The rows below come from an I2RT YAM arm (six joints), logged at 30 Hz.
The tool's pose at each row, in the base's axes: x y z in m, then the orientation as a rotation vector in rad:
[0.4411, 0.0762, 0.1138, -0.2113, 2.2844, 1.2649]
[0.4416, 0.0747, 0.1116, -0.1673, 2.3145, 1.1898]
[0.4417, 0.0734, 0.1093, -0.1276, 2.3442, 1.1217]
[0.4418, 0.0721, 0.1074, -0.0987, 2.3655, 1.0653]
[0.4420, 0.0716, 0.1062, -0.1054, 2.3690, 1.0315]
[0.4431, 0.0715, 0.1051, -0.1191, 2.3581, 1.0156]
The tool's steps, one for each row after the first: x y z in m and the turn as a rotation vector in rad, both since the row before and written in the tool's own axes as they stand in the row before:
[0.0005, -0.0027, -0.0001, 0.0664, -0.0136, 0.0102]
[0.0009, -0.0025, 0.0001, 0.0609, -0.0082, 0.0111]
[0.0007, -0.0022, 0.0000, 0.0488, -0.0068, 0.0062]
[0.0004, -0.0012, 0.0004, 0.0221, -0.0039, -0.0144]
[-0.0004, -0.0011, 0.0010, 0.0050, -0.0093, -0.0176]

